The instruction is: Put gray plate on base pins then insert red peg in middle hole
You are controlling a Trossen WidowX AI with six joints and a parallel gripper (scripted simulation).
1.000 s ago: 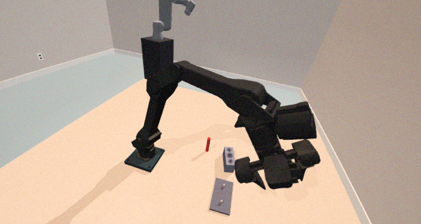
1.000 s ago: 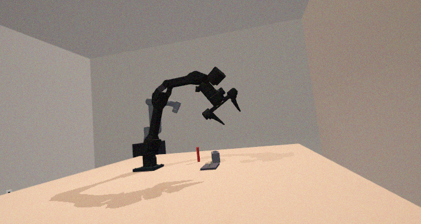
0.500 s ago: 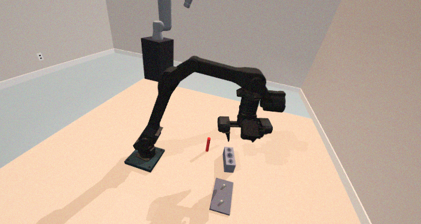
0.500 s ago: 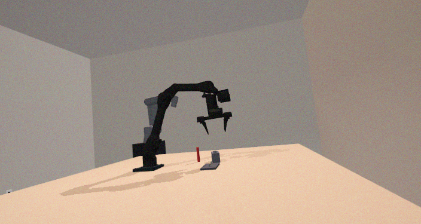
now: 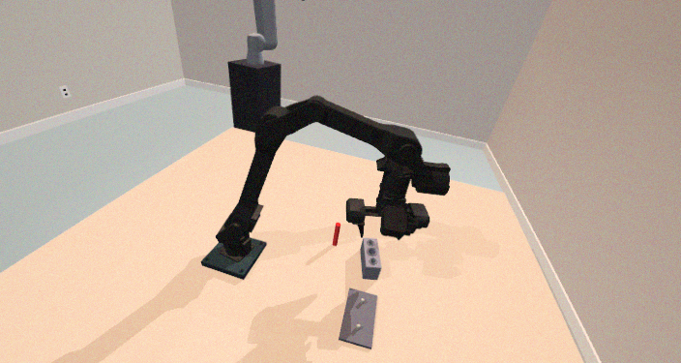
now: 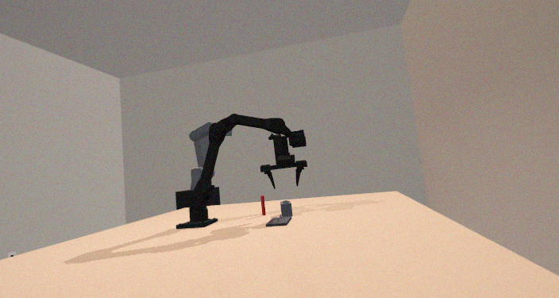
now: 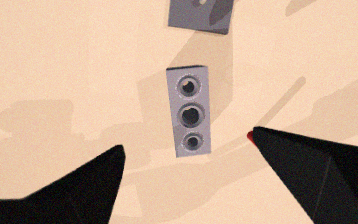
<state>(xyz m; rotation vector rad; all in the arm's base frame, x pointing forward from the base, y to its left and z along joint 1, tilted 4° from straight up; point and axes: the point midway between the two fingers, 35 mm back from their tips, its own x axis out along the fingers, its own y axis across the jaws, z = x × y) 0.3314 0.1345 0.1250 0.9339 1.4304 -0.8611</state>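
Right now the gray plate is 7 cm below my gripper tip and 1 cm behind it. The rest, counted from my gripper tip: red peg 12 cm behind, 7 cm below, 2 cm to the left; then flat base 15 cm to the right, 10 cm below, 2 cm ahead.
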